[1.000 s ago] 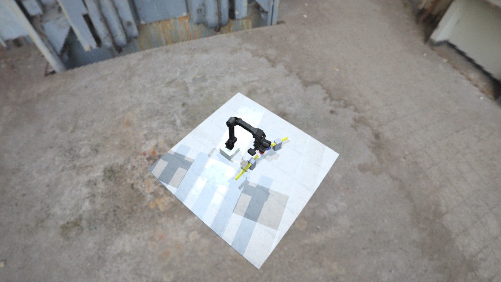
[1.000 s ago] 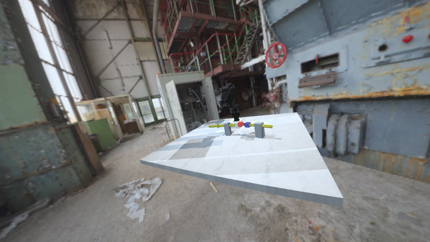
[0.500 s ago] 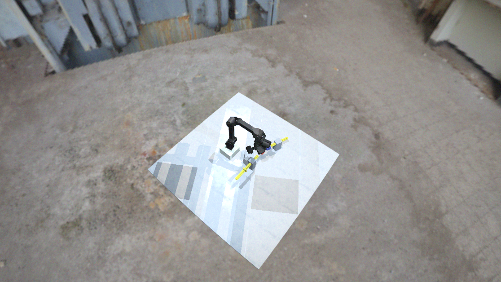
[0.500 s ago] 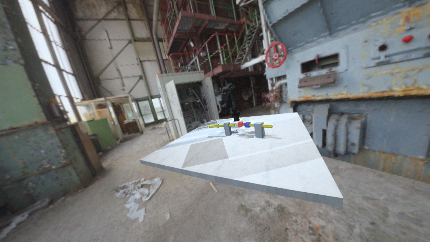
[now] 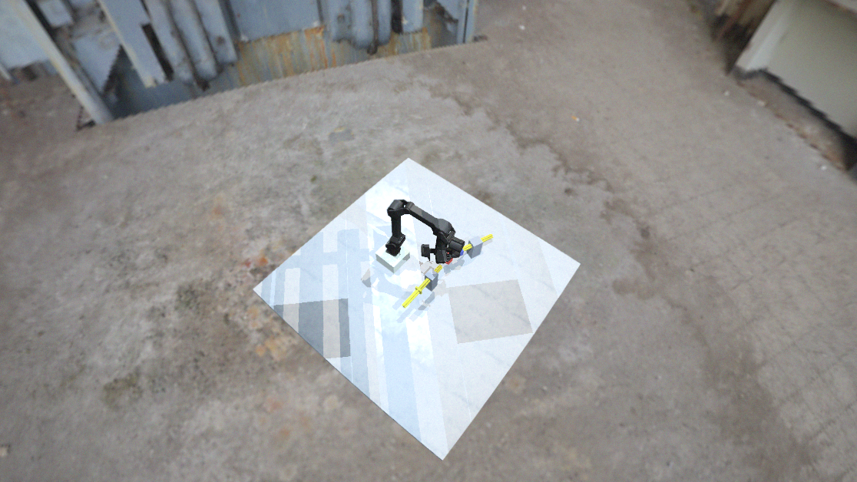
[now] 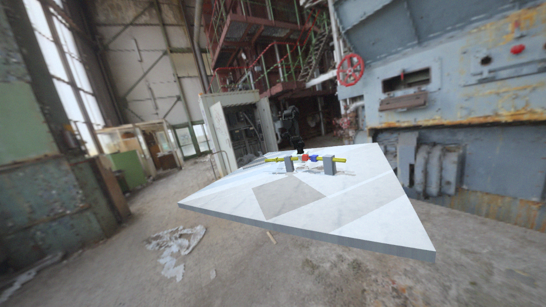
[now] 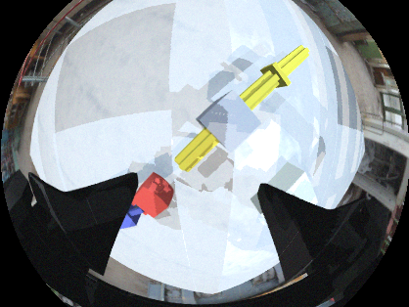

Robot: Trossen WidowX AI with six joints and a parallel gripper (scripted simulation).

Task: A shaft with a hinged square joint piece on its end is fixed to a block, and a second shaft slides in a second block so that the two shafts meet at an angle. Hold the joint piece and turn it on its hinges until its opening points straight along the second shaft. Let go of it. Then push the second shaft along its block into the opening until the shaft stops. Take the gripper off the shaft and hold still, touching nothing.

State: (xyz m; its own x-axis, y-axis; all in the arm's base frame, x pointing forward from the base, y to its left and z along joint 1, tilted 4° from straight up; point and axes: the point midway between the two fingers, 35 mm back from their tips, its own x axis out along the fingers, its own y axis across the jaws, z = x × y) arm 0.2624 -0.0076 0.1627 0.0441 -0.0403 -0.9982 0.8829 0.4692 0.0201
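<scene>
My gripper tip is 20 mm short of the red joint piece, 80 mm to the right of it and 80 mm above it.
</scene>
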